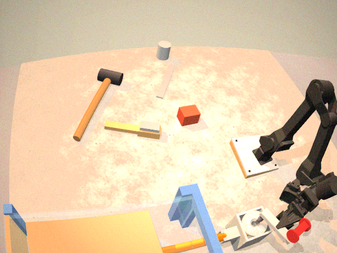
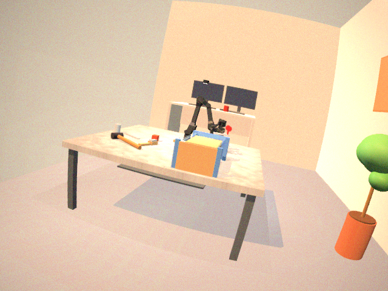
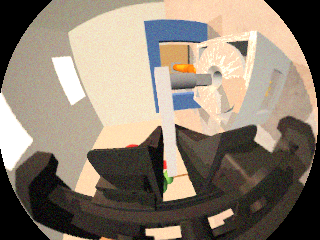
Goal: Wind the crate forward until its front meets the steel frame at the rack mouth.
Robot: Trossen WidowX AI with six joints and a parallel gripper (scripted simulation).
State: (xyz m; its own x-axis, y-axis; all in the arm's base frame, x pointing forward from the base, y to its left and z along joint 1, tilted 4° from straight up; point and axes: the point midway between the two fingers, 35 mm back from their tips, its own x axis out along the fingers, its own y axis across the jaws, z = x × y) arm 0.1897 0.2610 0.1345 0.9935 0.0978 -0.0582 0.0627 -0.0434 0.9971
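The crank handle lies 1 cm to the left of my gripper tip, 1 cm behind it and 1 cm above it. From my gripper tip the other things lie so: yellow hand tool (52 cm to the right, 14 cm ahead, 13 cm below); hand winch (12 cm below, 6 cm to the right, 1 cm behind); red knob (4 cm to the left, 4 cm above, 2 cm behind).
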